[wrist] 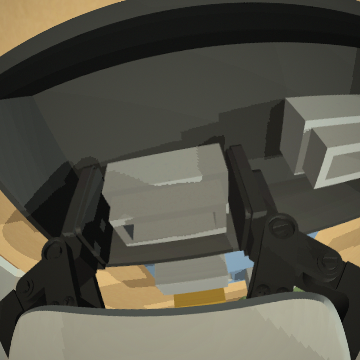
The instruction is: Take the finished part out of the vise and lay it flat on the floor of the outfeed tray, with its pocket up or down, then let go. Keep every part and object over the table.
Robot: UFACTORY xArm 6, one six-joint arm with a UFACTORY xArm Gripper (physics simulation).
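Frame: origin at the arm's base, x ahead, y left, z up, level; millimetres.
Seen in the pictures: gripper, fingertip midpoint: [164, 176].
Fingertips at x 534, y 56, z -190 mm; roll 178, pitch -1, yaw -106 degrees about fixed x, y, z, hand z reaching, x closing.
Pixels of each thing's top centre, then the offset from my fingertips to it. "spot": a spot on its surface instead. Level surfaces: height alone.
- light grey stepped part, top centre: [170, 227] dx -10, dy +3, dz +23 mm
- second light grey part, surface spot: [295, 132] spot: dx +1, dy -67, dz +3 mm
- grey block, top centre: [193, 286] dx -113, dy +29, dz +20 mm
- yellow piece, top centre: [200, 306] dx -201, dy +52, dz +20 mm
- wooden table, surface height: dz -24 mm
My gripper [164, 176] is shut on a light grey stepped part [165, 170], one finger at each side of it. The part's wide block faces the far side, and its narrower step with the rectangular pocket faces the camera. The held part is inside the dark grey outfeed tray [145, 95], low down near its floor. Whether its underside touches the floor is hidden. The vise cannot be made out for certain.
A second light grey part [295, 132] with a pocket lies in the tray to the right, beyond the right finger, cut off by the view's edge. Beyond the tray's near edge show a grey block [192, 275], a yellow piece [200, 298] and something blue [240, 261] over the wooden table [122, 282].
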